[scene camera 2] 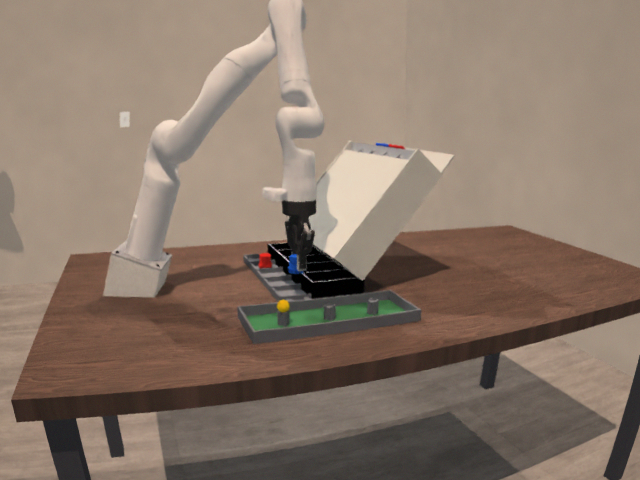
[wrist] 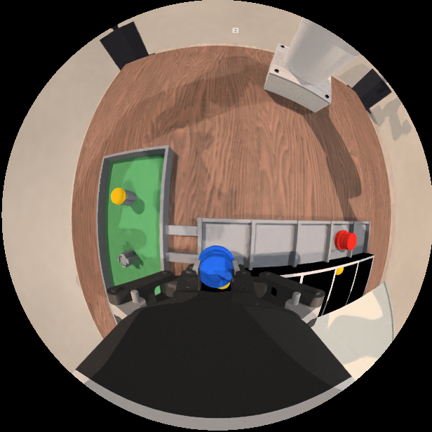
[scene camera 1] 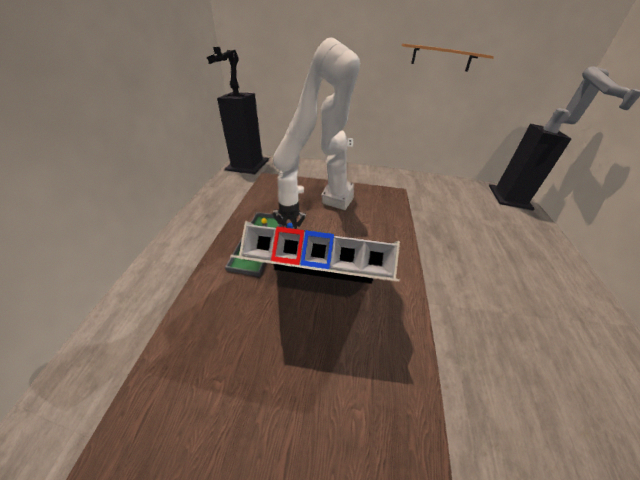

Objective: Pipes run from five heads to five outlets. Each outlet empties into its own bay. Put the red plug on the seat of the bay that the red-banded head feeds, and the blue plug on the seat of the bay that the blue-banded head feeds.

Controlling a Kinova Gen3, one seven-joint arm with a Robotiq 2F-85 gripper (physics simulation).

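Frame: origin at the arm's base, x back, y right, z up, level; centimetres.
Seen in the pictures: gripper, fingertip midpoint: (scene camera 2: 299,268); arm's base, origin of the base link: (scene camera 2: 142,253) (scene camera 1: 337,188).
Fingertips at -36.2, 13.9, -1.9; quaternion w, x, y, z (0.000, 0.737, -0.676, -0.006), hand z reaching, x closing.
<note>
Pixels of each thing's top centre, then the offset from my fingertips to it, as dx, dy, dz. "spot": a spot on its surface instead.
- blue plug, middle of its top: (scene camera 2: 296,255) (scene camera 1: 290,225) +0.7, +0.1, +3.2
- red plug, middle of its top: (scene camera 2: 265,254) +3.3, -23.7, -2.7
- grey compartment tray, surface spot: (scene camera 2: 262,278) spot: +6.2, -12.7, -5.9
- black divided row, surface spot: (scene camera 2: 336,287) spot: -8.4, +2.1, -4.5
- red-banded head, surface spot: (scene camera 1: 275,245) spot: -31.8, -7.9, +24.8
- blue-banded head, surface spot: (scene camera 1: 306,249) spot: -29.9, -15.4, +23.4
- green-floored tray, surface spot: (scene camera 2: 336,327) spot: -1.9, +21.7, -5.8
- yellow ball, middle of its top: (scene camera 2: 283,300) (scene camera 1: 263,218) +7.2, +15.2, -1.7
My gripper (scene camera 1: 289,224) (scene camera 2: 298,262) (wrist: 215,268) is shut on the blue plug (scene camera 1: 290,226) (scene camera 2: 293,264) (wrist: 215,264), held near the grey compartment tray's end beside the green tray. The plug's underside and its exact height are hidden. The red plug (scene camera 2: 265,260) (wrist: 345,240) stands upright toward the far end of the grey compartment tray (scene camera 2: 262,278) (wrist: 275,221). A black divided row (scene camera 2: 336,287) runs beside it. In scene camera 1, the red-banded head (scene camera 1: 275,245) is second from left and the blue-banded head (scene camera 1: 306,249) third. The pipes' inner paths are hidden.
The tall slanted cream housing (scene camera 2: 361,206) rises behind the black row. A green-floored tray (scene camera 2: 336,327) (wrist: 165,200) has pegs, one bearing a yellow ball (scene camera 1: 264,220) (scene camera 2: 282,306) (wrist: 118,196). Another yellow ball (wrist: 339,270) shows in the black row, and a yellow piece (wrist: 223,286) beneath the gripper.
</note>
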